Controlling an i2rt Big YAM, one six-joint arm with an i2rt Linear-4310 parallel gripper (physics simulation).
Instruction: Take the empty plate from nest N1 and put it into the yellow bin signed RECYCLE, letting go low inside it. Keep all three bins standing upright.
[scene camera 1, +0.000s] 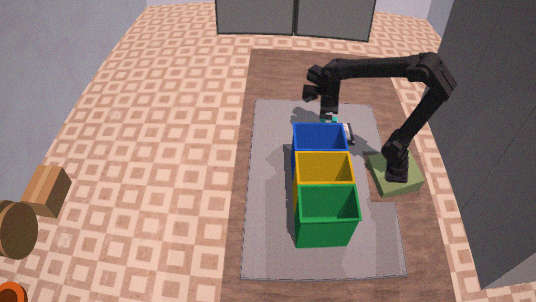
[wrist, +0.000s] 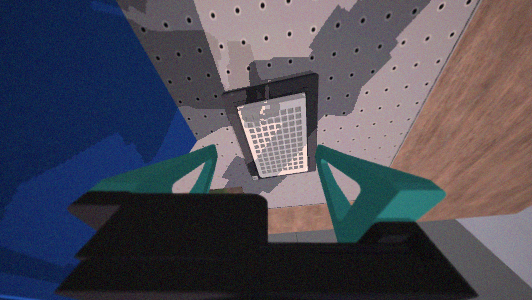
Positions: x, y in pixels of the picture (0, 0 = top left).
Labels:
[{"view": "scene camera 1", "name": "blue bin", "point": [306, 136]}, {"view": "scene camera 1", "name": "yellow bin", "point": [311, 167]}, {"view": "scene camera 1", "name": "green bin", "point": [326, 215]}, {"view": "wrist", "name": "my gripper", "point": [266, 150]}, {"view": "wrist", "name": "blue bin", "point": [89, 104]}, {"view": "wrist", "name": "white plate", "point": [275, 129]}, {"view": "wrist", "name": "dark nest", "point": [281, 88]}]

